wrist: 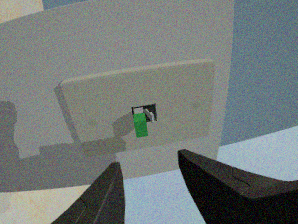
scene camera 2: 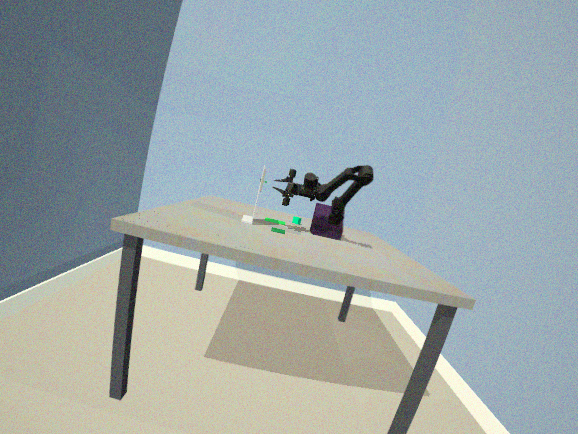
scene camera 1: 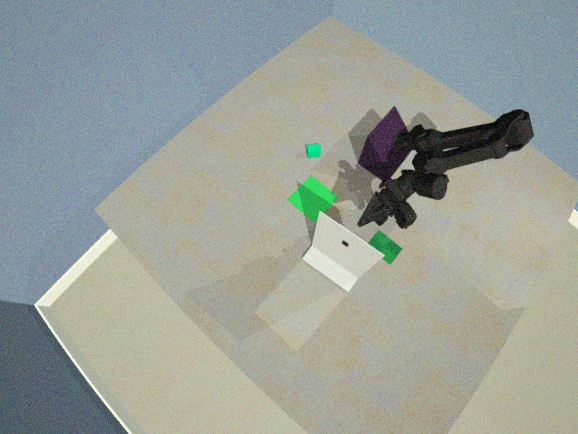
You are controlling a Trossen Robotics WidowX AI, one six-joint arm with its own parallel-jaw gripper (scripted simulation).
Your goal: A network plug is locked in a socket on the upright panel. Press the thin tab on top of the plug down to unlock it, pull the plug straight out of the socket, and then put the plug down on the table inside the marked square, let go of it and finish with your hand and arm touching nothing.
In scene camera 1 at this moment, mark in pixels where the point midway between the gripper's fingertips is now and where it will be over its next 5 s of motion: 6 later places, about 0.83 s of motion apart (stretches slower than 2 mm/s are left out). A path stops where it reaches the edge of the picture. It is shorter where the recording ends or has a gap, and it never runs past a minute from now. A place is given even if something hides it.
The gripper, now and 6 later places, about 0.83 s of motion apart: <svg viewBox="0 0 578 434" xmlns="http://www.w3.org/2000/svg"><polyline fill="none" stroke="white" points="359,223 352,233 349,237 351,234 355,230 358,227 361,224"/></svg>
